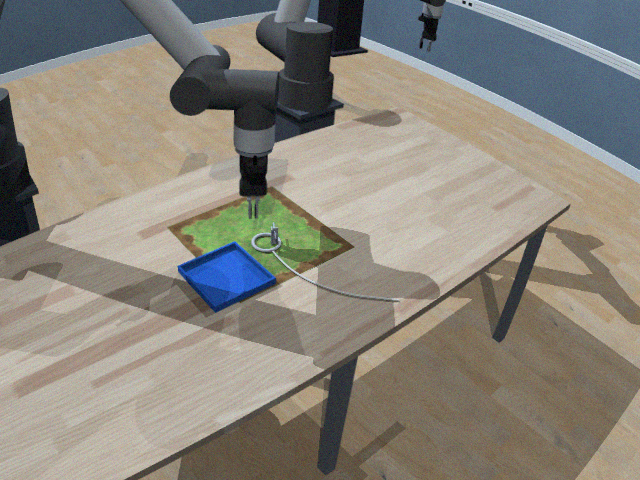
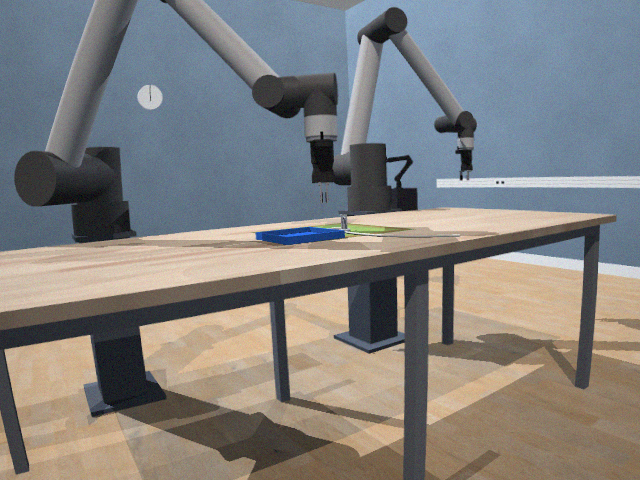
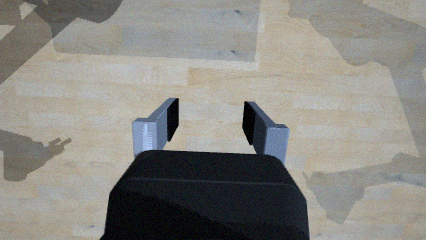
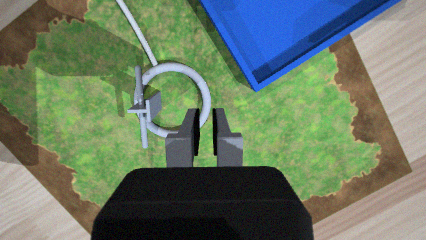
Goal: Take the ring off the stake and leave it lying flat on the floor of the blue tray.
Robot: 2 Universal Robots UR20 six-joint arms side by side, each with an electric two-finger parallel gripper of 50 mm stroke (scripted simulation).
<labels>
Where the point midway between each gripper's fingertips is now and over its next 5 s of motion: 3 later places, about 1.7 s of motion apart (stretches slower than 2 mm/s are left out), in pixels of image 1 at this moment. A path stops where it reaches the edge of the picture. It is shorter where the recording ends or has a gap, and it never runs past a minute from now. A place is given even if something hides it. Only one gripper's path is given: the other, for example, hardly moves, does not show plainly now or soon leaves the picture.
My right gripper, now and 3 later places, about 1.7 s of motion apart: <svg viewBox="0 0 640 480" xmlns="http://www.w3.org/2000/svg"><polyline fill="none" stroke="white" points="253,216 252,236 252,242 254,241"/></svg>
</labels>
